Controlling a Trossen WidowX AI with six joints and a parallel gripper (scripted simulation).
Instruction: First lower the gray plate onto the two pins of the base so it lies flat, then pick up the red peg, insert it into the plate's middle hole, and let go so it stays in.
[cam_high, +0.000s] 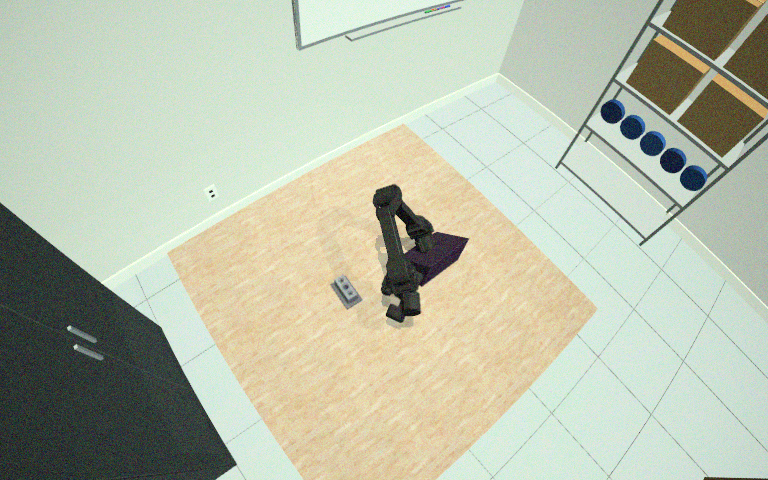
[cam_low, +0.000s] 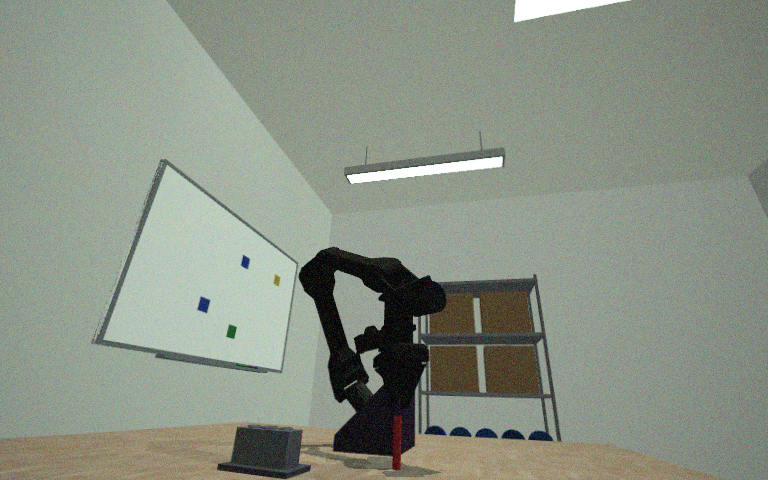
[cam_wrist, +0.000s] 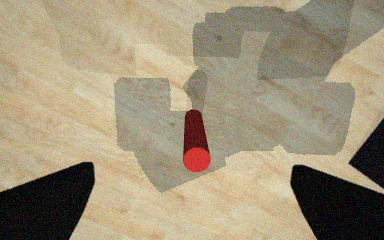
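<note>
The red peg is 5 cm below my gripper tip. Also, from my gripper tip: base: 11 cm ahead, 18 cm to the right, 9 cm below; gray plate: 12 cm ahead, 18 cm to the right, 5 cm below.
</note>
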